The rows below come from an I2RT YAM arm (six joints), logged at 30 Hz.
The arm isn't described. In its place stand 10 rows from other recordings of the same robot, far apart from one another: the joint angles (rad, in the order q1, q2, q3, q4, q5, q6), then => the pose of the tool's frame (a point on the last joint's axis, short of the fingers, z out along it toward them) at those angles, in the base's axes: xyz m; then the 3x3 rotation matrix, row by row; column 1 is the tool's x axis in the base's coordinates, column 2 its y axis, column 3 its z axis.
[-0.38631, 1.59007, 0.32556, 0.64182, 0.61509, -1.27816] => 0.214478, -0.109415, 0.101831; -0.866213, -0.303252, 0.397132; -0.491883, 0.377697, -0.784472; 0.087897, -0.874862, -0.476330
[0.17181, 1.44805, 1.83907, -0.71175, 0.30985, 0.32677] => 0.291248, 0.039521, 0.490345; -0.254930, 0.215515, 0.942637; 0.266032, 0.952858, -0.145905; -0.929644, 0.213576, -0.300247
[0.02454, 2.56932, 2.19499, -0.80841, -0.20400, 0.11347] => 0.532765, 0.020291, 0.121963; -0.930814, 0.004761, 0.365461; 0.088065, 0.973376, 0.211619; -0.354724, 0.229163, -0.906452
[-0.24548, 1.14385, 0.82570, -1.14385, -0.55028, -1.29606] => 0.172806, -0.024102, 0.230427; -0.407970, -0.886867, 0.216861; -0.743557, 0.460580, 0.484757; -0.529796, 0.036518, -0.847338
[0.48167, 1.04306, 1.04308, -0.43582, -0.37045, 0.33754] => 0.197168, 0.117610, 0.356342; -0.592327, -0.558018, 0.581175; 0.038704, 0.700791, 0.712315; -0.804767, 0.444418, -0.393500
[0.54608, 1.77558, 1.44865, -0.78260, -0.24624, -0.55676] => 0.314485, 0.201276, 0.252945; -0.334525, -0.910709, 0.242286; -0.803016, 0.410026, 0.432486; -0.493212, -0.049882, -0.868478
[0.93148, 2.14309, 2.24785, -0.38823, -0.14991, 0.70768] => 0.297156, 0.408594, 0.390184; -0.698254, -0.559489, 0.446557; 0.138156, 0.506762, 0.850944; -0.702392, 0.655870, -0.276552
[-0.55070, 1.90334, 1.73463, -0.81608, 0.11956, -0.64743] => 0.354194, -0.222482, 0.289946; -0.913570, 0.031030, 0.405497; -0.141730, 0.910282, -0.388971; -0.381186, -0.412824, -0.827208
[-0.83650, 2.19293, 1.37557, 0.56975, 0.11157, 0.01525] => 0.326241, -0.367327, 0.163591; -0.151853, 0.812426, 0.562943; 0.190841, 0.582930, -0.789793; -0.969804, -0.012500, -0.243564
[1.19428, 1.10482, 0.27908, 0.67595, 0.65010, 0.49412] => 0.098278, 0.189965, 0.194677; -0.295019, -0.431962, 0.852275; 0.280585, 0.813484, 0.509428; -0.913365, 0.389426, -0.118791
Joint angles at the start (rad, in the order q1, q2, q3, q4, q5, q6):
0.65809, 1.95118, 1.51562, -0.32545, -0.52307, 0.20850
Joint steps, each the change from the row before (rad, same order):
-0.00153, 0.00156, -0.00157, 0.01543, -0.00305, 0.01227
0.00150, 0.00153, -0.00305, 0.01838, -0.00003, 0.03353
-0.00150, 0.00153, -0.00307, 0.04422, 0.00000, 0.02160
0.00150, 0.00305, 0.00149, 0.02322, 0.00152, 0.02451
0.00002, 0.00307, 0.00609, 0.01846, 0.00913, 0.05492
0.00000, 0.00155, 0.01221, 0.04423, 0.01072, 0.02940
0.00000, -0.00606, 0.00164, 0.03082, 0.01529, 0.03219
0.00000, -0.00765, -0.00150, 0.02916, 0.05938, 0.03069
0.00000, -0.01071, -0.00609, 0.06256, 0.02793, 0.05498
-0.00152, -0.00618, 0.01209, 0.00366, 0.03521, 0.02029
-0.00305, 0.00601, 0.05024, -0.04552, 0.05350, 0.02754
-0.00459, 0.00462, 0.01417, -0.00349, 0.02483, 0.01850
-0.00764, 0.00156, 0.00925, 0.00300, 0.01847, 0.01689
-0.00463, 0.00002, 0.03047, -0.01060, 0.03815, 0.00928
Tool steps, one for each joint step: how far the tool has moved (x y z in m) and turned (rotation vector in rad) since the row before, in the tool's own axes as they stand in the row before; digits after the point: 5 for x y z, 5 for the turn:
-0.00096, -0.00070, 0.00037, -0.00427, -0.01050, 0.00702
-0.00055, 0.00023, 0.00115, -0.00379, -0.01084, 0.02572
-0.00346, -0.00017, 0.00044, -0.00801, -0.03384, 0.00255
-0.00205, 0.00066, 0.00112, -0.00485, -0.01761, 0.01283
-0.00318, 0.00044, 0.00036, 0.00263, -0.02058, 0.04423
-0.00775, 0.00296, -0.00082, -0.00733, -0.04853, 0.00259
-0.00488, 0.00265, -0.00211, 0.00087, -0.03714, 0.01382
-0.00479, 0.00116, -0.00238, 0.04065, -0.05361, 0.01501
-0.00688, 0.00379, -0.00313, -0.00328, -0.06741, 0.02780
-0.00617, 0.00254, -0.00300, 0.02178, -0.03587, 0.01267
-0.01054, 0.00304, -0.00211, 0.04876, -0.02809, 0.02917
-0.00419, -0.00102, -0.00021, 0.02120, -0.02078, 0.01854
-0.00473, -0.00175, -0.00118, 0.01523, -0.02322, 0.01696
-0.00938, 0.00290, -0.00304, 0.02426, -0.03996, 0.00613

